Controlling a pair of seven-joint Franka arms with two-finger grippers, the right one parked.
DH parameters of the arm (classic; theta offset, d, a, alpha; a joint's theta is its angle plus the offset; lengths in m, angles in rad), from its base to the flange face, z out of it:
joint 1: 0 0.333 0 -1.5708
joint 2: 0 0 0 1.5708
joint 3: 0 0.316 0.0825 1.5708
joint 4: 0 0 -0.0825 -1.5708
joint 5: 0 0.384 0 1.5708
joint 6: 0 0 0.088 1.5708
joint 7: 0 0.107 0 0
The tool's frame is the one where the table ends.
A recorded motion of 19 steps. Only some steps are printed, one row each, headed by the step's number.
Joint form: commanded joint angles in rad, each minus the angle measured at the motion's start. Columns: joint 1, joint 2, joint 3, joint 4, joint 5, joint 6, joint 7.
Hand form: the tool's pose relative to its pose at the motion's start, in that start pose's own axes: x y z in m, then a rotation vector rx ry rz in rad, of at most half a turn. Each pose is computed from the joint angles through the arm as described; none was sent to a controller.
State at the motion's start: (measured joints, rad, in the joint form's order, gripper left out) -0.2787 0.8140 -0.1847 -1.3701 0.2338 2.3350 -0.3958
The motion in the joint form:
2: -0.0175 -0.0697 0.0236 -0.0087 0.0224 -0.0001 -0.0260
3: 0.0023 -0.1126 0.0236 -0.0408 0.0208 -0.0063 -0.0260
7: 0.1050 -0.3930 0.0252 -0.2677 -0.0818 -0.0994 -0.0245
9: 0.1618 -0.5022 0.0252 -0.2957 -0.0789 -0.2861 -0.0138
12: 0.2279 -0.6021 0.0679 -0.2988 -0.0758 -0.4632 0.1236
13: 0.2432 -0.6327 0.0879 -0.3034 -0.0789 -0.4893 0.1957
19: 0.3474 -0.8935 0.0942 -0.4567 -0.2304 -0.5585 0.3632
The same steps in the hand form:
2: 0.0102 0.0001 -0.0453 0.0230 0.0694 -0.0071
3: 0.0105 -0.0143 -0.0616 0.0299 0.0749 -0.0240
7: -0.0206 -0.0889 -0.1495 0.0301 0.0210 -0.1687
9: -0.0392 -0.1316 -0.1943 0.0961 -0.0748 -0.2167
12: -0.0585 -0.2020 -0.2443 0.1524 -0.1614 -0.1955
13: -0.0645 -0.2226 -0.2601 0.1552 -0.1688 -0.1621
19: -0.1311 -0.2632 -0.3431 0.0342 -0.1450 -0.1564

